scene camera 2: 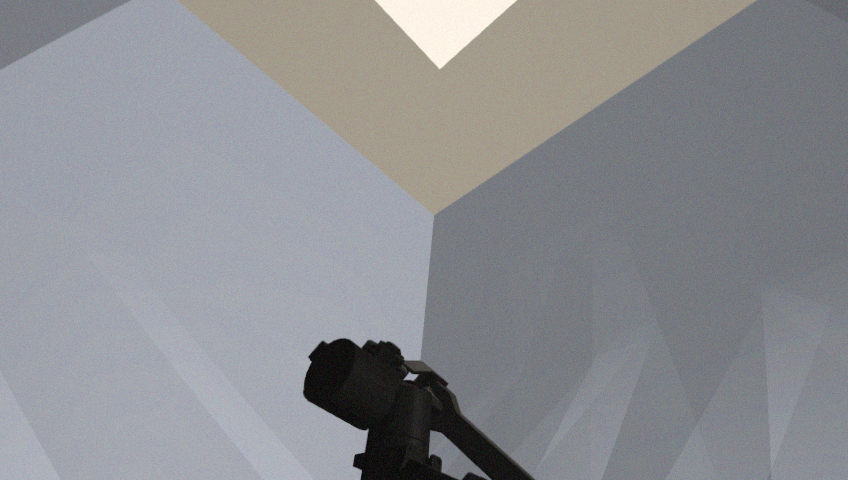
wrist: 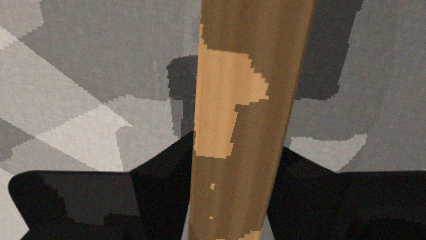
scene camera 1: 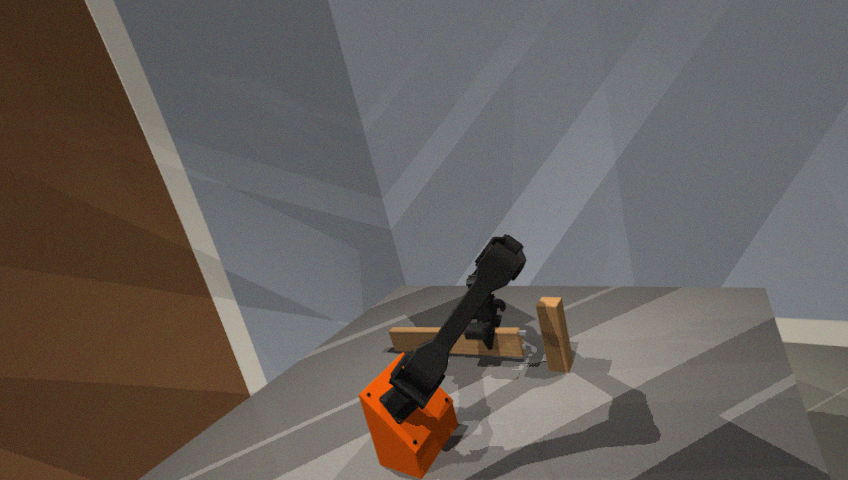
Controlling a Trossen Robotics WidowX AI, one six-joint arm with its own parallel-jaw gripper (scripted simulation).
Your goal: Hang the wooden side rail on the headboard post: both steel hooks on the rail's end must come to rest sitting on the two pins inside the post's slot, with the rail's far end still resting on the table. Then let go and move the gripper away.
Labels:
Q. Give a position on a headboard post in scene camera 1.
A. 558, 352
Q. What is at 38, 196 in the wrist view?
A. My gripper.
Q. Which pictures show the wooden side rail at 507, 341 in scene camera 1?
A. The wrist view and scene camera 1 only.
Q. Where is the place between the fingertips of my gripper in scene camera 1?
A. At 492, 346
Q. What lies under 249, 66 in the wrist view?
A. A wooden side rail.

